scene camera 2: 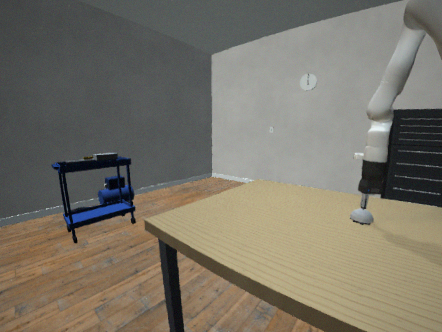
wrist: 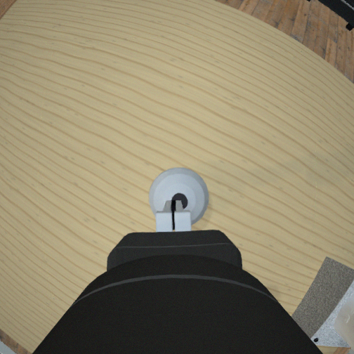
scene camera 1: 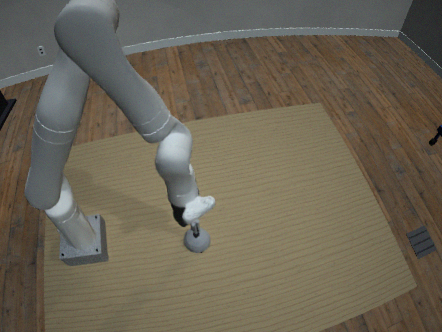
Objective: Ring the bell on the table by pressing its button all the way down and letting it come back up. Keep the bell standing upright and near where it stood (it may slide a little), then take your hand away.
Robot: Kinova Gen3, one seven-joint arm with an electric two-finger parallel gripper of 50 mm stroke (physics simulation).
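Where they show: gripper, between the fingertips: (scene camera 2: 363, 206) (scene camera 1: 195, 230); arm's base, origin of its link: (scene camera 1: 83, 237).
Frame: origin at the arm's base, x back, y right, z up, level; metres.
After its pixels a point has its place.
The bell, a light grey dome (scene camera 1: 198, 244) {z -0.031, x -0.366, y 0.003 m} (scene camera 2: 362, 217) {z -0.041, x -0.352, y -0.059 m} (wrist: 175, 179), stands upright on the wooden table (scene camera 1: 290, 200) {z -0.068, x -0.681, y -0.156 m} (scene camera 2: 260, 235) {z -0.068, x -0.571, y -0.397 m} (wrist: 90, 125). Its small black button (wrist: 182, 200) is at the dome's centre, partly hidden by the fingertips in the wrist view. My gripper (scene camera 1: 196, 231) {z -0.007, x -0.360, y -0.034 m} (scene camera 2: 364, 206) {z -0.007, x -0.360, y -0.034 m} (wrist: 173, 210) is shut and empty and points down over the button. In scene camera 2 the fingertips reach down to the top of the dome and the button hardly shows there. How far down the button is cannot be told exactly.
The arm's grey base (scene camera 1: 91, 251) {z 0.004, x -0.037, y 0.046 m} (wrist: 322, 292) stands on the table, left of the bell in scene camera 1. A blue cart (scene camera 2: 95, 163) and a dark drawer cabinet (scene camera 2: 420, 137) stand on the floor beyond the table.
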